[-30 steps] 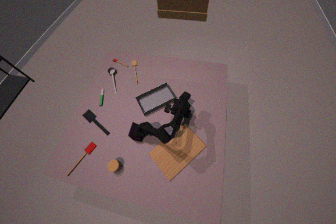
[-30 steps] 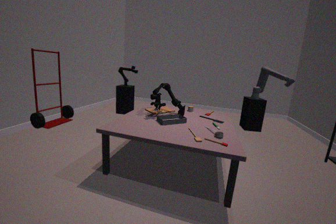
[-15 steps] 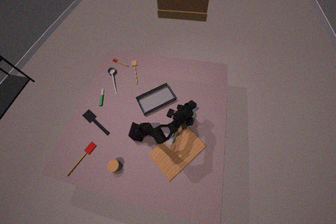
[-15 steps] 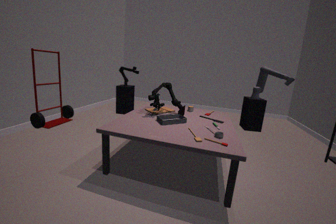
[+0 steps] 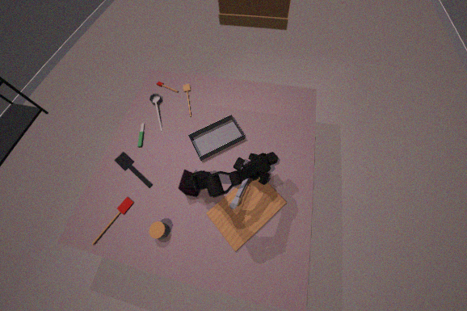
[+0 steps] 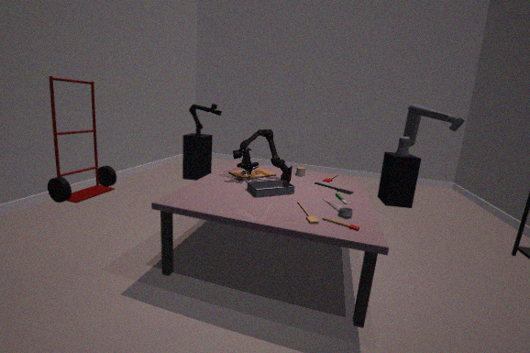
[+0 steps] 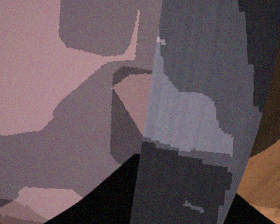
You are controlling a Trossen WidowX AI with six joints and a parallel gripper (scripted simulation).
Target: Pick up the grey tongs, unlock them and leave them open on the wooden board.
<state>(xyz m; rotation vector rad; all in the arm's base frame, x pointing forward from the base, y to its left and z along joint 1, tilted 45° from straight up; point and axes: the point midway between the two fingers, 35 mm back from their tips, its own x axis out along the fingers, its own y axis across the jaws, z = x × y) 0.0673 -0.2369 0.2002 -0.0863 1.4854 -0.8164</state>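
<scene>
Now: the wooden board 17 cm behind my gripper tip and 3 cm below it. Also, from my gripper tip: roasting tin 24 cm ahead, 20 cm to the left, 1 cm below; round wooden pot 31 cm behind, 44 cm to the left, 1 cm below; black spatula 2 cm ahead, 71 cm to the left, 4 cm below.
</scene>
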